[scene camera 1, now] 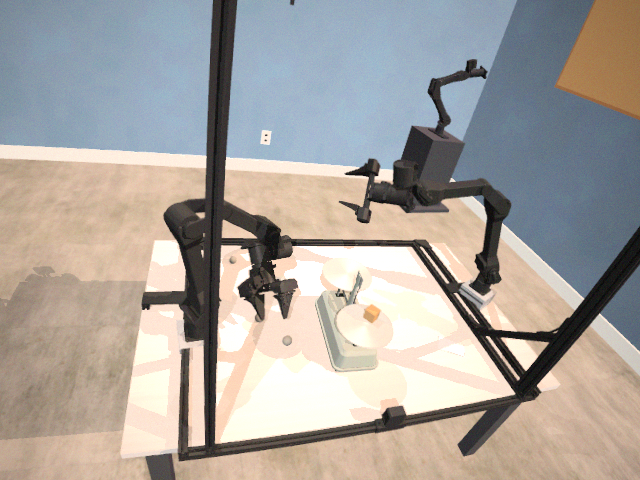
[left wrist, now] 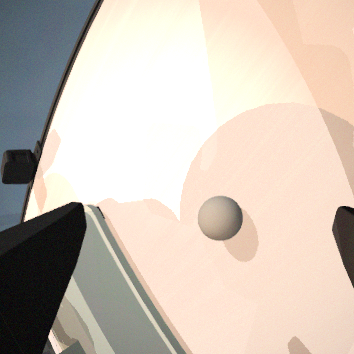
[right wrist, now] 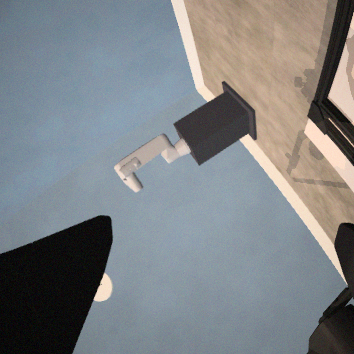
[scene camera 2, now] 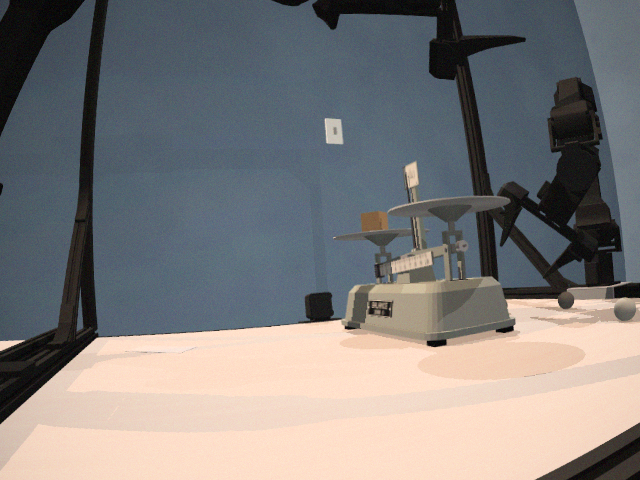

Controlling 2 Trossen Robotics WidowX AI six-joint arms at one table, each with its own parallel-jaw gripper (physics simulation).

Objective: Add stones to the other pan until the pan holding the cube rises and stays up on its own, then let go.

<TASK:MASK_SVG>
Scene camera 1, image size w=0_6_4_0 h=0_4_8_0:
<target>my left gripper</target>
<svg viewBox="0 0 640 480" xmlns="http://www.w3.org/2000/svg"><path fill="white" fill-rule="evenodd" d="M251 265L252 269L249 270L249 278L237 286L239 297L245 298L243 300L253 306L260 320L263 321L265 320L265 294L259 293L273 291L276 294L273 297L278 301L281 315L284 320L287 319L294 292L296 292L293 289L299 288L297 280L294 278L281 281L276 279L274 268L277 268L277 266L272 261Z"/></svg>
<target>my right gripper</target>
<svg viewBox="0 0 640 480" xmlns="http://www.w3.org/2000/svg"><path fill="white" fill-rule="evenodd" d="M373 158L369 158L368 163L365 163L364 166L344 173L344 175L369 177L363 207L339 201L339 203L355 211L357 221L366 224L370 222L372 213L369 209L370 201L390 204L390 195L393 187L387 181L381 181L381 183L374 182L375 177L379 176L380 164Z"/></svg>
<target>grey balance scale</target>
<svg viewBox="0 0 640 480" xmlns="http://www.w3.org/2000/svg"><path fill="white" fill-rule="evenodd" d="M330 259L324 263L322 273L324 278L331 285L338 288L338 290L323 291L320 297L315 300L315 307L331 366L335 372L374 370L378 366L377 349L388 345L393 338L394 330L392 323L382 312L380 312L379 317L373 323L363 318L365 310L369 306L359 304L356 296L358 291L365 290L371 285L372 275L364 265L352 259Z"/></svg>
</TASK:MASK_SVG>
